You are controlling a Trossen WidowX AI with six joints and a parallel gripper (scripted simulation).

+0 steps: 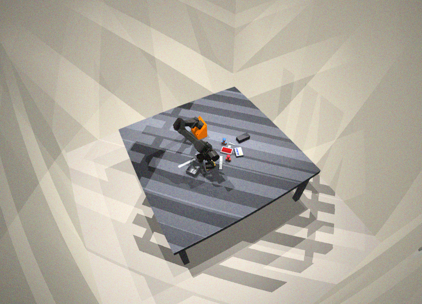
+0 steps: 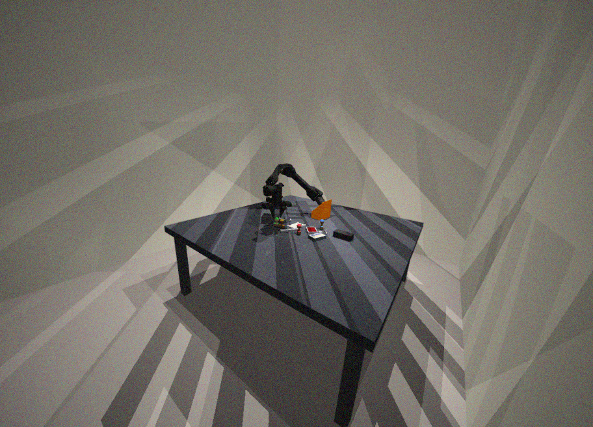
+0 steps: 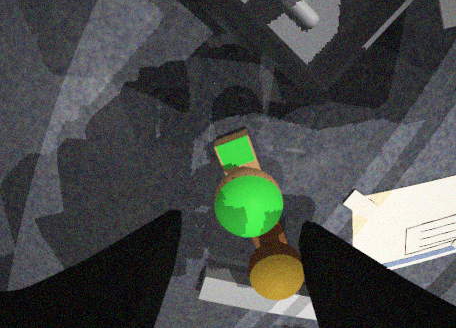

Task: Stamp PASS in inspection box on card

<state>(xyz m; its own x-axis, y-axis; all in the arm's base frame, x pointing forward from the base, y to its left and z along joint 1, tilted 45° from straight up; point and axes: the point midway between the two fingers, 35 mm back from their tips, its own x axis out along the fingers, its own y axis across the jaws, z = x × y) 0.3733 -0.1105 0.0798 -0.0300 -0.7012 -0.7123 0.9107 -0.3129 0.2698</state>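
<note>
My gripper tip is 40 mm above the green-topped PASS stamp. Round my gripper tip: grey bar 110 mm to the left, 60 mm below; then yellow-topped stamp 40 mm to the left, 40 mm below, 10 mm behind; then grey tray 100 mm to the right, 50 mm below, 50 mm behind.
</note>
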